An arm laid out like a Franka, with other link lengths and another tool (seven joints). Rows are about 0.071 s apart.
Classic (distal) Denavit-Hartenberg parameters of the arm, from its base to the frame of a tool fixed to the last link. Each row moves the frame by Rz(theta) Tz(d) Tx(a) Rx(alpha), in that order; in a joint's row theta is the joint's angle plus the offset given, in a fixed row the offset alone. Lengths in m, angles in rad.
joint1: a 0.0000, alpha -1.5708, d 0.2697, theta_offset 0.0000
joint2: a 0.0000, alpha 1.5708, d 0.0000, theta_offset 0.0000
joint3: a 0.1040, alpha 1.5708, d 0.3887, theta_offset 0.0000
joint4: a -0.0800, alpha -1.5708, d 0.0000, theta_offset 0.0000
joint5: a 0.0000, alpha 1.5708, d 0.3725, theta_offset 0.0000
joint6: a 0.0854, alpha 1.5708, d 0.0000, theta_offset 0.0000
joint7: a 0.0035, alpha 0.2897, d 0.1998, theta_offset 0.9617
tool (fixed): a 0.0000, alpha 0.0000, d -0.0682, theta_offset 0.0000
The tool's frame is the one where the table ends.
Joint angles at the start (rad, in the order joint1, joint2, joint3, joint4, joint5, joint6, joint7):
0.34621 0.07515 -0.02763 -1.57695 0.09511 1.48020 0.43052
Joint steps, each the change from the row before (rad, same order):
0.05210 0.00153 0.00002 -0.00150 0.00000 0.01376 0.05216
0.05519 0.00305 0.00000 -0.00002 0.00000 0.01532 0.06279
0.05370 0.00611 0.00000 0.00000 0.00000 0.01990 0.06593
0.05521 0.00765 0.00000 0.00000 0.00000 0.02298 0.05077
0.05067 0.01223 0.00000 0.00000 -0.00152 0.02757 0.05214
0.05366 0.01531 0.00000 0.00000 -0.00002 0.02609 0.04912
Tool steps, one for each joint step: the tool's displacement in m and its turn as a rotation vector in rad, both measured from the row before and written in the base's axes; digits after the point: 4 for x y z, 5 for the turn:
-0.0086 0.0286 -0.0007 -0.00628 -0.00846 -0.00037
-0.0103 0.0302 -0.0009 -0.00664 -0.00970 -0.00800
-0.0103 0.0298 -0.0024 -0.00535 -0.01105 -0.01312
-0.0115 0.0303 -0.0031 -0.00087 -0.01254 0.00295
-0.0102 0.0286 -0.0055 -0.00116 -0.01307 -0.00327
-0.0126 0.0302 -0.0074 -0.00097 -0.00830 0.00264

